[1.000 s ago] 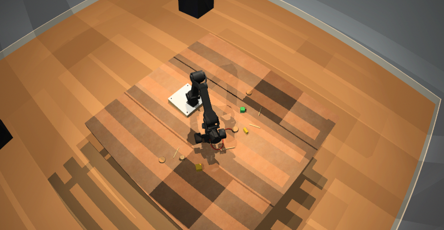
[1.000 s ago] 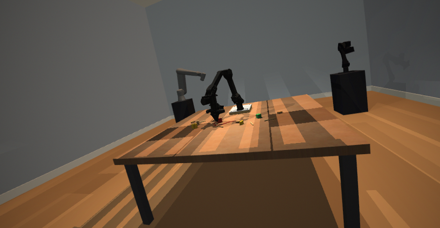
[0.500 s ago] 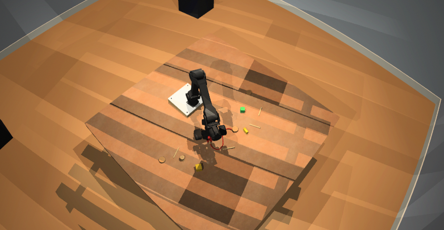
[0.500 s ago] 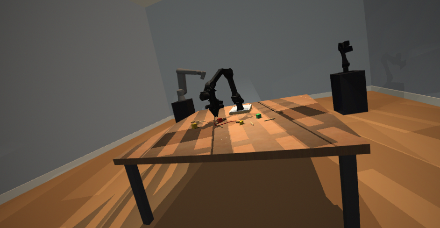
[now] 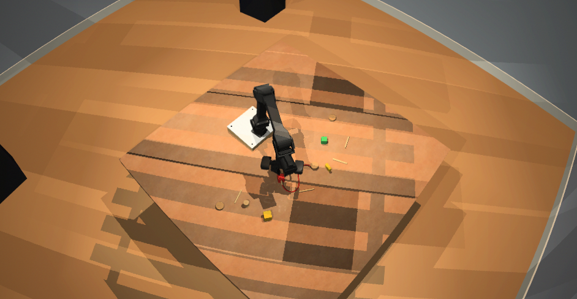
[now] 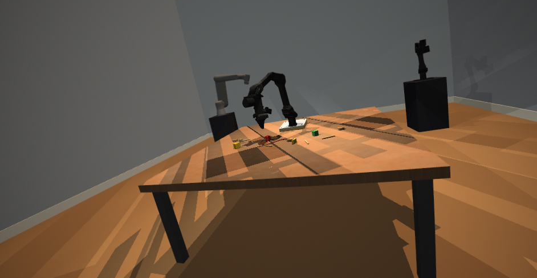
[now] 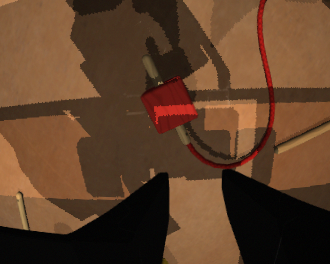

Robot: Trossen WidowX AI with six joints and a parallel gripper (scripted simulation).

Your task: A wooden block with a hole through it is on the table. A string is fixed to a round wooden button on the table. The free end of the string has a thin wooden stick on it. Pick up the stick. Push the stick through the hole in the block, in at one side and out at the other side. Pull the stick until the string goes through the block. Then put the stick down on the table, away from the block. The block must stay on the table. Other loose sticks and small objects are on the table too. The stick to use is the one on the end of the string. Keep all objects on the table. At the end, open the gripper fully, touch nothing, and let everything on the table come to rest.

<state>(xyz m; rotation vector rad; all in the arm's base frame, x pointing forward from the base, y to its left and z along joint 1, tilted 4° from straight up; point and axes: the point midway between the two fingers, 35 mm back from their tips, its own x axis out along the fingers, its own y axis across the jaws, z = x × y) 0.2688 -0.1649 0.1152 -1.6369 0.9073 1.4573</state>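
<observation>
Right now the red block is 2 cm behind my gripper tip, 2 cm to the left of it and 8 cm below it. Round my gripper tip: thin wooden stick 1 cm behind, 1 cm to the left, 8 cm below; then green cube 2 cm ahead, 33 cm to the left, 8 cm below; then round wooden button 7 cm ahead, 18 cm to the left, 8 cm below.
</observation>
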